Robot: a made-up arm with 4 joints. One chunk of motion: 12 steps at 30 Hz.
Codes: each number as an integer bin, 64 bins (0 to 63) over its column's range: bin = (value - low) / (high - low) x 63, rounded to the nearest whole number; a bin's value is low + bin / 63 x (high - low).
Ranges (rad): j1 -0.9..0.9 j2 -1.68..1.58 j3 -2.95..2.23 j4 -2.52..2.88
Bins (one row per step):
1: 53 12 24 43
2: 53 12 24 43
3: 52 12 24 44
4: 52 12 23 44
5: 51 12 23 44
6: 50 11 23 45
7: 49 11 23 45
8: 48 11 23 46
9: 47 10 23 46
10: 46 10 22 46
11: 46 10 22 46
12: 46 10 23 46
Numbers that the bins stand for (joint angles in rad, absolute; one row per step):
1: 0.6143 -1.0590 -0.9767 1.1657
2: 0.6143 -1.0590 -0.9767 1.1657
3: 0.5857 -1.0590 -0.9767 1.2514
4: 0.5857 -1.0590 -1.0589 1.2514
5: 0.5571 -1.0590 -1.0589 1.2514
6: 0.5286 -1.1108 -1.0589 1.3371
7: 0.5000 -1.1108 -1.0589 1.3371
8: 0.4714 -1.1108 -1.0589 1.4229
9: 0.4429 -1.1625 -1.0589 1.4229
10: 0.4143 -1.1625 -1.1411 1.4229
11: 0.4143 -1.1625 -1.1411 1.4229
12: 0.4143 -1.1625 -1.0589 1.4229

